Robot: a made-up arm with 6 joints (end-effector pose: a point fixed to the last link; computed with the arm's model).
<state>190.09 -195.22 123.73 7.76 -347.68 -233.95</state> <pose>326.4 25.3 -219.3 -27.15 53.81 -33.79</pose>
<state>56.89 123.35 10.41 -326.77 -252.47 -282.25</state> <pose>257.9 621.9 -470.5 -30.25 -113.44 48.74</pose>
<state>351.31 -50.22 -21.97 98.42 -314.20 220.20</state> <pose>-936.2 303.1 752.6 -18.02 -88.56 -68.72</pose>
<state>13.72 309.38 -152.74 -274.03 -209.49 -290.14</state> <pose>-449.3 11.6 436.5 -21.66 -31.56 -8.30</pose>
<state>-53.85 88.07 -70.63 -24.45 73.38 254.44</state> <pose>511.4 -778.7 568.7 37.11 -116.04 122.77</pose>
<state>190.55 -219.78 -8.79 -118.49 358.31 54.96</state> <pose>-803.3 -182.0 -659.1 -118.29 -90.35 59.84</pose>
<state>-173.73 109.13 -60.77 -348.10 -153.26 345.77</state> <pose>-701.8 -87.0 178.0 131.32 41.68 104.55</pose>
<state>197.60 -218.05 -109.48 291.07 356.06 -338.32</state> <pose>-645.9 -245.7 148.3 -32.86 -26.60 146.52</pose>
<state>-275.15 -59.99 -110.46 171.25 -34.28 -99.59</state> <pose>-78.6 -748.4 45.4 19.46 -162.61 65.50</pose>
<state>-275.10 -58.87 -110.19 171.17 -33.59 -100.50</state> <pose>-78.5 -752.1 59.5 20.91 -161.55 66.22</pose>
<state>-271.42 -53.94 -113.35 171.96 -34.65 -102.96</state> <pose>-30.7 -741.8 115.2 28.20 -158.65 70.21</pose>
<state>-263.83 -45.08 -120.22 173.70 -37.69 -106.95</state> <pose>60.7 -697.1 207.4 41.02 -153.10 77.67</pose>
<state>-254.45 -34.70 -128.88 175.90 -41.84 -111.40</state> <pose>151.4 -612.1 301.8 55.16 -145.48 86.59</pose>
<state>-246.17 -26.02 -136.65 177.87 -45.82 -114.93</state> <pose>205.3 -519.5 367.3 66.23 -138.27 94.21</pose>
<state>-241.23 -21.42 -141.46 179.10 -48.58 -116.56</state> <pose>224.9 -461.2 395.5 -70.85 132.24 -96.84</pose>
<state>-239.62 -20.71 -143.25 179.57 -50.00 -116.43</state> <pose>230.0 -443.6 397.5 -71.46 130.80 -96.80</pose>
